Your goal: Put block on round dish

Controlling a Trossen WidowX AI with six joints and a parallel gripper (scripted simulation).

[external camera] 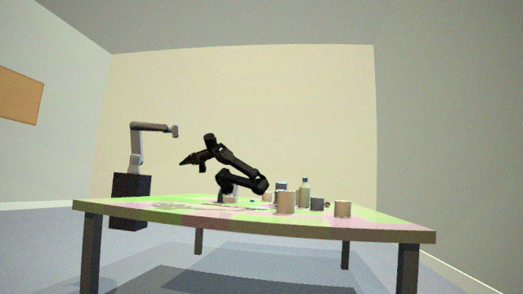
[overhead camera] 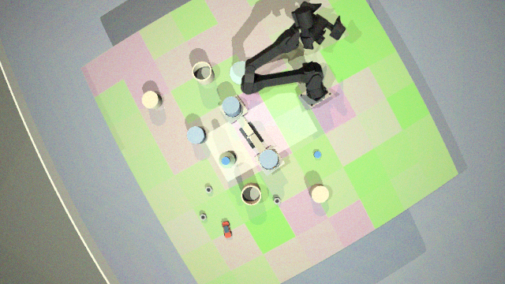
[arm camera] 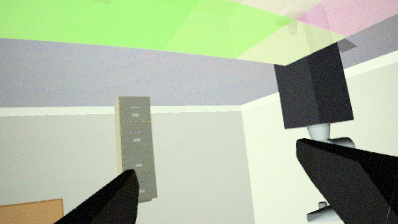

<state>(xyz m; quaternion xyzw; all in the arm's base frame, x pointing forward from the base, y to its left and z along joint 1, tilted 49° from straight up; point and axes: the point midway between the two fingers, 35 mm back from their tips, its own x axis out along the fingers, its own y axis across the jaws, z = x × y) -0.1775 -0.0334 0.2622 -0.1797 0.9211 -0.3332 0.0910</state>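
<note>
My gripper tip is 530 mm short of the pale green block, 150 mm above it and 60 mm to the right of it. Round my gripper tip: pale round dish: 410 mm ahead, 190 mm below, 40 mm to the right; small balance: 540 mm ahead, 190 mm to the left, 150 mm below; blue piece: 430 mm to the left, 370 mm ahead, 180 mm below.
</note>
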